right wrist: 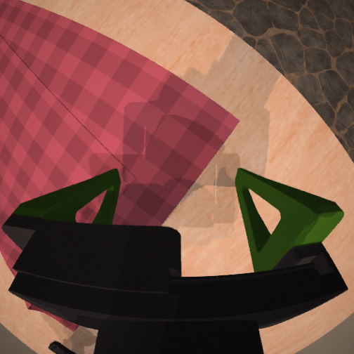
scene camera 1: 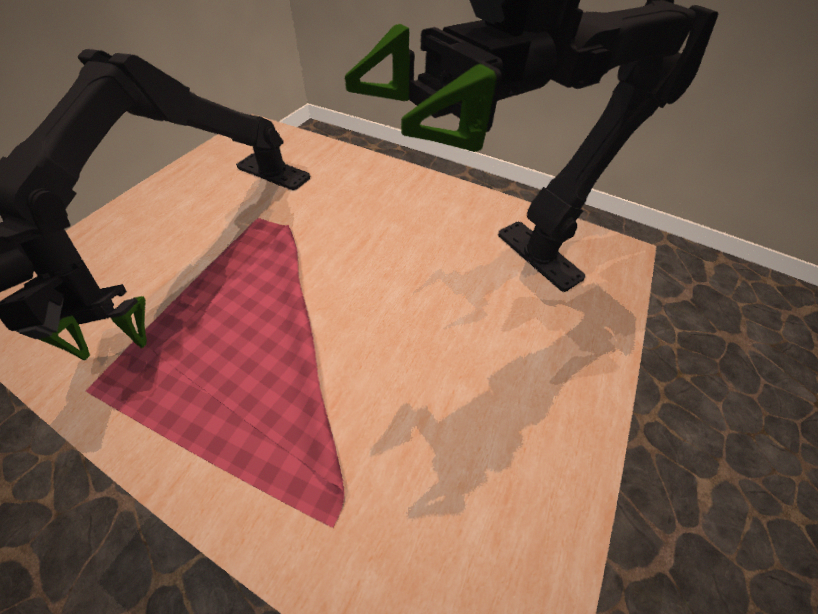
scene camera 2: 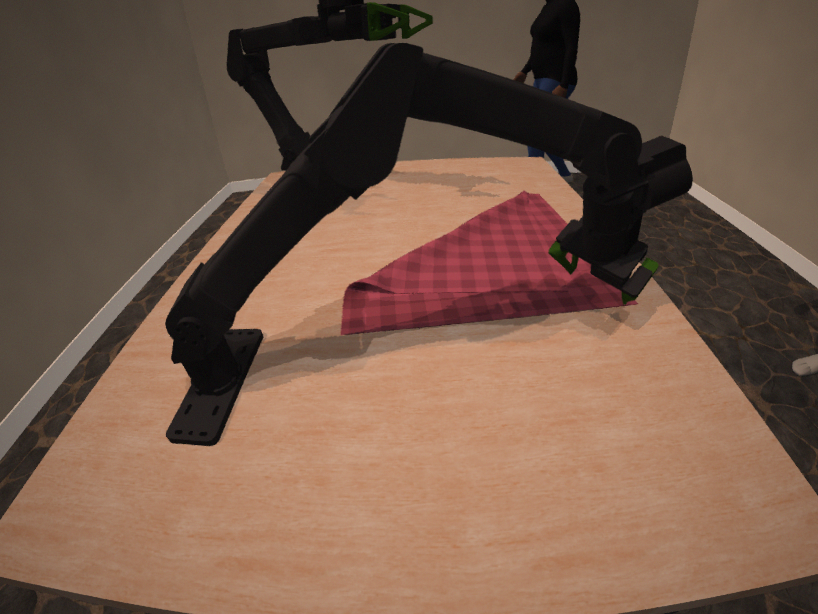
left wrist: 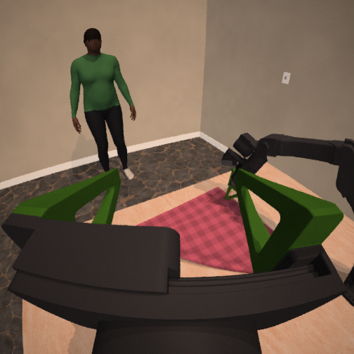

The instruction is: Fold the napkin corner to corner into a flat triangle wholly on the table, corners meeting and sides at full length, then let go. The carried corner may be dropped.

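The red checked napkin lies folded on the table. In scene camera 1 a thin line, the upper layer's edge, runs inside the lower-left edge. In the right wrist view this line ends short of the outer corner, so the corners lie apart. The napkin's far end in scene camera 1 is blunt. My right gripper is open and empty, low above the napkin's left corner in scene camera 1. My left gripper is open and empty, high above the table.
The right arm's base and the left arm's base are fixed to the table. The right arm spans above part of the table in scene camera 2. A person stands beyond the table.
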